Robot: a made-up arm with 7 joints. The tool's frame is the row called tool. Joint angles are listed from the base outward.
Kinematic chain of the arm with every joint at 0, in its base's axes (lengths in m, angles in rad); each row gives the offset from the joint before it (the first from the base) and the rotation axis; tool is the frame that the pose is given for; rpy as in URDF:
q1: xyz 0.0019 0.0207 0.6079 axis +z
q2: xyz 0.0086 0.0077 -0.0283 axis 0 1 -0.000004
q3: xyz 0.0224 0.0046 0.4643 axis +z
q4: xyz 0.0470 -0.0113 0.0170 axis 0 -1 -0.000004
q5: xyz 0.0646 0.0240 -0.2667 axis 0 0.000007 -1
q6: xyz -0.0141 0.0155 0.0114 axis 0 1 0.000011
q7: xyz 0.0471 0.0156 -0.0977 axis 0 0.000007 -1
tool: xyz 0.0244 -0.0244 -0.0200 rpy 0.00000 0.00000 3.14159
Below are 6 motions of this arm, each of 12 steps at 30 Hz.
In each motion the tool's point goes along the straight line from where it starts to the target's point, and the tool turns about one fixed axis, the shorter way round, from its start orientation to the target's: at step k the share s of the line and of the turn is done. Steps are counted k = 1, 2, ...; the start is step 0. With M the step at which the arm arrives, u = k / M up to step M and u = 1 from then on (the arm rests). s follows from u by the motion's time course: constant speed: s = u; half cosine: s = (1 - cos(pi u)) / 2; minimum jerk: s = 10 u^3 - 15 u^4 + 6 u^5.
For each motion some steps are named. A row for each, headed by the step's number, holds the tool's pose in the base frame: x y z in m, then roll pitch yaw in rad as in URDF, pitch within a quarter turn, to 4 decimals.
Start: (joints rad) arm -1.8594 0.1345 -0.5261 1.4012 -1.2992 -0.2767 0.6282
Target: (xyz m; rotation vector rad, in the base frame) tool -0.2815 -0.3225 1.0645 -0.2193 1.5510 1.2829
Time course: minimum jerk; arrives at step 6
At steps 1, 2, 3, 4, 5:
1: -0.2594 -0.4092 1.0267 1.2295 0.8710 2.3205
2: -0.2634 -0.3935 1.0335 1.2497 0.8774 2.3206
3: -0.2701 -0.3674 1.0449 1.2837 0.8880 2.3212
4: -0.2767 -0.3414 1.0563 1.3182 0.8986 2.3223
5: -0.2807 -0.3257 1.0631 1.3392 0.9049 2.3233

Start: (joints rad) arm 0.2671 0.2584 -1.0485 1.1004 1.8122 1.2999 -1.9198
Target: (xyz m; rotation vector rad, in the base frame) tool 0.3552 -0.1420 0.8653 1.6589 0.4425 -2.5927
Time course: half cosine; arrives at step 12
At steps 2, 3, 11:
2: 0.4969 -0.1542 0.9357 -0.8521 1.2864 2.6986
3: 0.4848 -0.1531 0.9297 -0.8119 1.2720 2.7237
11: 0.3578 -0.1422 0.8666 -0.5179 1.1094 2.8575

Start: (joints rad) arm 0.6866 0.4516 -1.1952 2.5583 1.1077 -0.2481 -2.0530
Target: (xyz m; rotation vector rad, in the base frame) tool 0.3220 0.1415 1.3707 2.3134 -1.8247 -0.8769
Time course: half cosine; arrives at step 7
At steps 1, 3, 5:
1: 0.3917 0.2074 1.3379 2.5175 0.1389 -1.6695
3: 0.3668 0.1838 1.3496 2.5757 0.2367 -1.5901
5: 0.3358 0.1545 1.3642 2.6619 0.3515 -1.4794

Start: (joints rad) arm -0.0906 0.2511 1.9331 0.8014 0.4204 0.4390 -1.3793
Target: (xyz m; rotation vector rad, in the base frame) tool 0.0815 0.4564 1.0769 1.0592 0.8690 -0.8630
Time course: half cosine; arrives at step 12
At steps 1, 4, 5, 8, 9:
1: -0.0514 0.3872 0.8878 0.2258 0.6083 -0.2481
4: -0.0199 0.4036 0.9326 0.3758 0.7219 -0.3211
5: -0.0036 0.4121 0.9558 0.4553 0.7837 -0.3524
8: 0.0477 0.4388 1.0288 0.7292 0.9872 -0.4098
9: 0.0617 0.4461 1.0487 0.8161 1.0439 -0.4095

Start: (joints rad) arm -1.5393 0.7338 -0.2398 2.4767 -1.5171 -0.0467 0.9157
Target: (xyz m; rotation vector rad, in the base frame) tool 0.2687 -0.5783 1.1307 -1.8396 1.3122 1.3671
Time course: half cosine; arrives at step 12
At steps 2, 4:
2: 0.0461 -0.7089 1.0269 1.8396 0.8233 -2.9730
4: 0.0897 -0.6832 1.0472 1.9058 0.9313 -2.7910

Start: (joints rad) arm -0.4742 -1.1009 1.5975 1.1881 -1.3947 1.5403 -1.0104
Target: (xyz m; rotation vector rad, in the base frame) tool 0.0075 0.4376 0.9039 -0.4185 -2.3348 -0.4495
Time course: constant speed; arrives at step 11
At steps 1, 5, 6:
1: -0.0476 0.4710 0.8541 2.9862 -0.6439 2.8898
5: -0.0255 0.4576 0.8740 2.9373 -0.6963 2.8922
6: -0.0200 0.4543 0.8790 2.9247 -0.7094 2.8934

